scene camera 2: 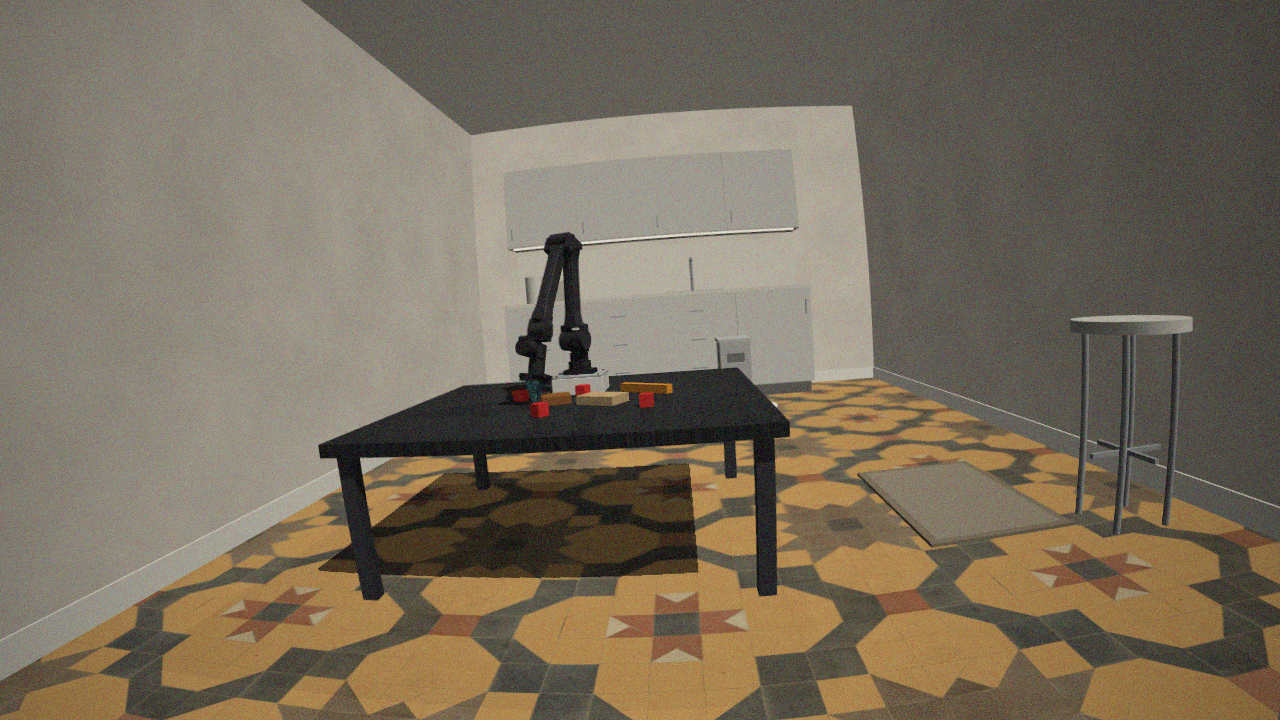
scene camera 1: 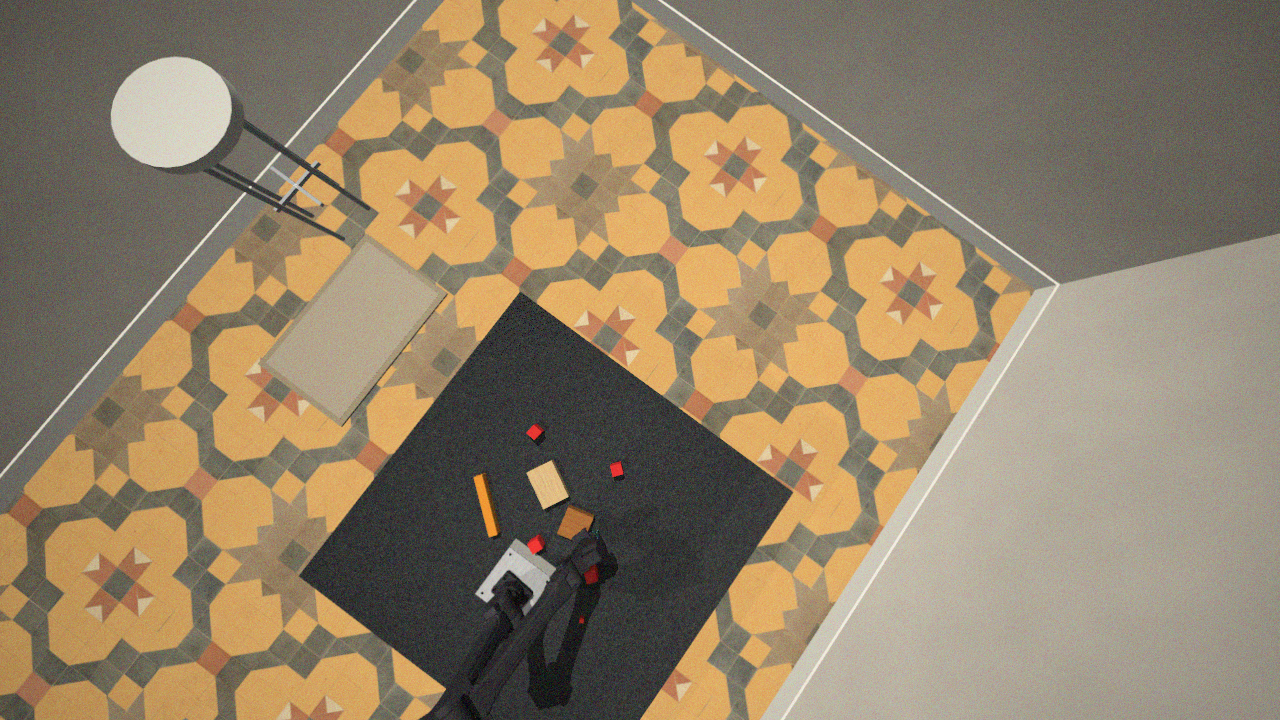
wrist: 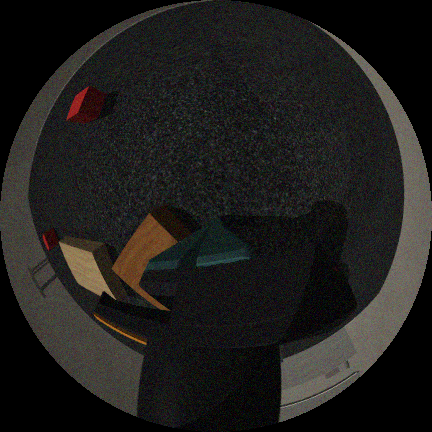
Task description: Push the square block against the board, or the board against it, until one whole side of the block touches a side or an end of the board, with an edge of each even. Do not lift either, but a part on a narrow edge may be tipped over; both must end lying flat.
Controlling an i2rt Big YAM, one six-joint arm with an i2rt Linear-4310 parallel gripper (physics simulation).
Scene:
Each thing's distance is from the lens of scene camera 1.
tan board (scene camera 1: 549, 486): 1.38 m
orange bar (scene camera 1: 481, 482): 1.45 m
brown square block (scene camera 1: 575, 519): 1.40 m

